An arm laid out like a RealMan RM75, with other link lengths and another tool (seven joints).
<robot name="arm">
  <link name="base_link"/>
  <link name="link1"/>
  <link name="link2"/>
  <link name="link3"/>
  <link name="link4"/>
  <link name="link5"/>
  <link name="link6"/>
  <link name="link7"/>
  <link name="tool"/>
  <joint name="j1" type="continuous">
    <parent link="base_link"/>
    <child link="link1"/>
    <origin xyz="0 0 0.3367" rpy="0 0 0"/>
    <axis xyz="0 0 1"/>
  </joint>
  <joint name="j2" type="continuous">
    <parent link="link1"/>
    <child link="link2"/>
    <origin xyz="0 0 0" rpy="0 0 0"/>
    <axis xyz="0 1 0"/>
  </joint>
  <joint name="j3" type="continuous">
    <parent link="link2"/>
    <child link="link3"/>
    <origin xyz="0 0 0.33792" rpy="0 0 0"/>
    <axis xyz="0 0 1"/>
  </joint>
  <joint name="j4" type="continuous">
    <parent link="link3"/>
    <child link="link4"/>
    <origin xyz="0 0 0" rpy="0 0 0"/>
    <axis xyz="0 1 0"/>
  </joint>
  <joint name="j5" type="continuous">
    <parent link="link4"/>
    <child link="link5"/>
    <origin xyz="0 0 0.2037" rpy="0 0 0"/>
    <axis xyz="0 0 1"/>
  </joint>
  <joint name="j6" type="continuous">
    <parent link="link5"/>
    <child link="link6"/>
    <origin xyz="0 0 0" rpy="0 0 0"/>
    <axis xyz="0 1 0"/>
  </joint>
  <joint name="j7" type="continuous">
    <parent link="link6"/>
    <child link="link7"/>
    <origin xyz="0 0 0.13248" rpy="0 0 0"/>
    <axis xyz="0 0 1"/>
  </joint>
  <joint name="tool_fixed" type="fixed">
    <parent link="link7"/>
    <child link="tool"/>
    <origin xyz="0.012 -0.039 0.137" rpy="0.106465 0 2.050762"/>
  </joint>
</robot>
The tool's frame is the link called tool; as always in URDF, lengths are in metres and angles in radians. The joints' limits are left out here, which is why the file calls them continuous.
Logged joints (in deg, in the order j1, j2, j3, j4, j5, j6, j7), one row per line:
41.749 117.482 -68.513 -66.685 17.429 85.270 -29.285
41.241 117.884 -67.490 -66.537 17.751 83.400 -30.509
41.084 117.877 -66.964 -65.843 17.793 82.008 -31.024
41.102 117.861 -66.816 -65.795 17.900 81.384 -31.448
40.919 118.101 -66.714 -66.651 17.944 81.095 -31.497
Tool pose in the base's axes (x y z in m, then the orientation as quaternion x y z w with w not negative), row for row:
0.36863 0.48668 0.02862 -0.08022 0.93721 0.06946 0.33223
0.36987 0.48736 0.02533 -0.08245 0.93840 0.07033 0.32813
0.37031 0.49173 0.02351 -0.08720 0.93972 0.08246 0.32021
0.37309 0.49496 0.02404 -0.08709 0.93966 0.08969 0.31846
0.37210 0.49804 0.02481 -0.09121 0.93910 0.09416 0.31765
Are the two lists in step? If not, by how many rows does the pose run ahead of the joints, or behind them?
The pose runs 1 row behind the joints: the pose in row i belongs to the joints in row i - 1.
